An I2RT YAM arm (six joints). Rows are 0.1 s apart.
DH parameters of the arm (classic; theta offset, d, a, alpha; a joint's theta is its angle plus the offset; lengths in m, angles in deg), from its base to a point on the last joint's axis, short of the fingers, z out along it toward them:
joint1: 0 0.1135 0.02 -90
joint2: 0 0 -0.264 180
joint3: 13.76 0 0.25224 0
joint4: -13.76 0 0.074 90
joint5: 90 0 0 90
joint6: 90 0.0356 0 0
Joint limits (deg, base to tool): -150..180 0..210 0..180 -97..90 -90..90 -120..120
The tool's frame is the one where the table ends.
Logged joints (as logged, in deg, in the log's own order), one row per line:
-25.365, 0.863, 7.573, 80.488, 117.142, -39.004
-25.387, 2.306, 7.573, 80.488, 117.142, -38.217
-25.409, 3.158, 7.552, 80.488, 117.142, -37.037
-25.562, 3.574, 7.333, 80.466, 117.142, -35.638
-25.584, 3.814, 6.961, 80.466, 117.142, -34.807
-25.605, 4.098, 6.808, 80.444, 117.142, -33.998
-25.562, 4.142, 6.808, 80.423, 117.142, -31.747
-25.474, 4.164, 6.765, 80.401, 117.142, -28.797
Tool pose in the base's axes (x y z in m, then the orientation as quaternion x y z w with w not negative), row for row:
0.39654, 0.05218, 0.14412, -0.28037, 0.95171, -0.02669, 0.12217
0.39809, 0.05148, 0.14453, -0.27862, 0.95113, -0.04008, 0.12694
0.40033, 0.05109, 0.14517, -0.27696, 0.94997, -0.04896, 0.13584
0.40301, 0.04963, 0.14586, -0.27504, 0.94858, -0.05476, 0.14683
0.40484, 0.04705, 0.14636, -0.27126, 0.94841, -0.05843, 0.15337
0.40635, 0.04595, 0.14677, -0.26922, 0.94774, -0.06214, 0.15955
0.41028, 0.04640, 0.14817, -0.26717, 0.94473, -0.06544, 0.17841
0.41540, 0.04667, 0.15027, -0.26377, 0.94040, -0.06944, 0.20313
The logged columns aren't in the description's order. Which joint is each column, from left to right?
Columns, left to right: joint6, joint5, joint1, joint3, joint2, joint4.
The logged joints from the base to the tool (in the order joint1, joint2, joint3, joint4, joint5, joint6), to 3 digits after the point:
7.573, 117.142, 80.488, -39.004, 0.863, -25.365
7.573, 117.142, 80.488, -38.217, 2.306, -25.387
7.552, 117.142, 80.488, -37.037, 3.158, -25.409
7.333, 117.142, 80.466, -35.638, 3.574, -25.562
6.961, 117.142, 80.466, -34.807, 3.814, -25.584
6.808, 117.142, 80.444, -33.998, 4.098, -25.605
6.808, 117.142, 80.423, -31.747, 4.142, -25.562
6.765, 117.142, 80.401, -28.797, 4.164, -25.474

